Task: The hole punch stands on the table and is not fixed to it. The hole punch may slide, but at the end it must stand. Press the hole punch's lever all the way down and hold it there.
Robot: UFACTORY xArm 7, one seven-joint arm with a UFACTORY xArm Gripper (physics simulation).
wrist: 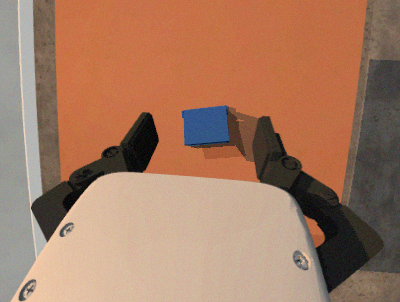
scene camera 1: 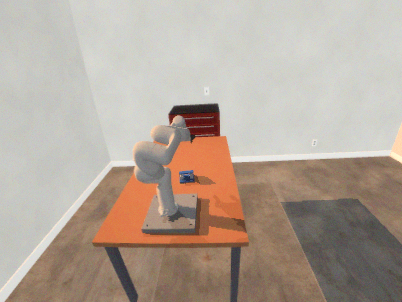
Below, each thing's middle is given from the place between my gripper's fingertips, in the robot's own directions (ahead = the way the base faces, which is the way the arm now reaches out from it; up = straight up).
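There is the lever (wrist: 207, 125), and my hand is 28 cm above it. My hand is also 2 cm to the right of the lever and 1 cm short of it.
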